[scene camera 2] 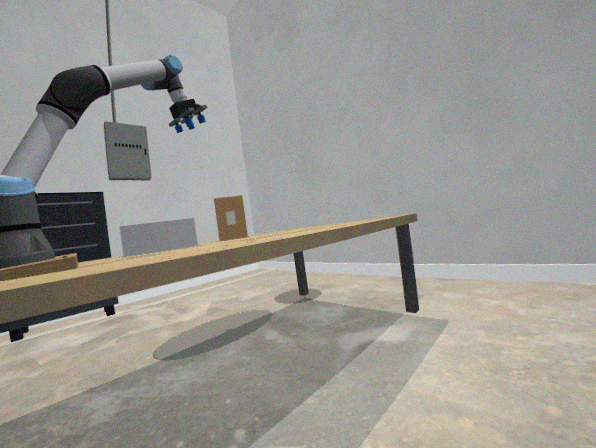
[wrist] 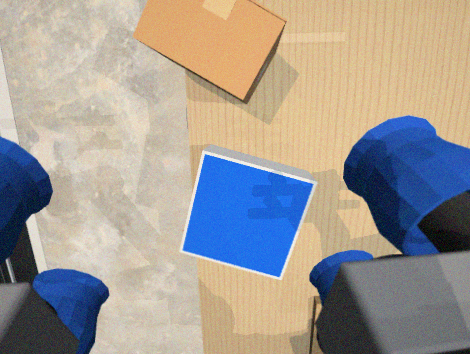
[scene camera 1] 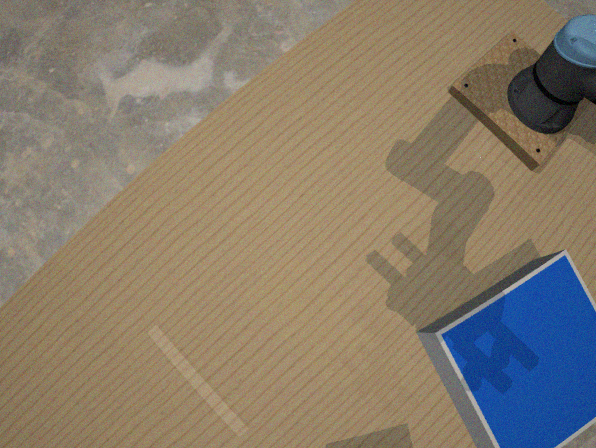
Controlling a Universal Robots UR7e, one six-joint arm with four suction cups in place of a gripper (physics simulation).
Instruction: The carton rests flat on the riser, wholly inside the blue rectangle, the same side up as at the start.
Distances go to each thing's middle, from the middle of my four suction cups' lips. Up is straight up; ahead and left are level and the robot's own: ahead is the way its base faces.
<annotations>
The brown carton (scene camera 2: 230,215) lies 500 mm below my suction cup, 200 mm ahead of it and 70 mm to the left of it. From my suction cup the other things lie so: grey riser (scene camera 2: 137,239) (560 mm below, 200 mm behind).
</annotations>
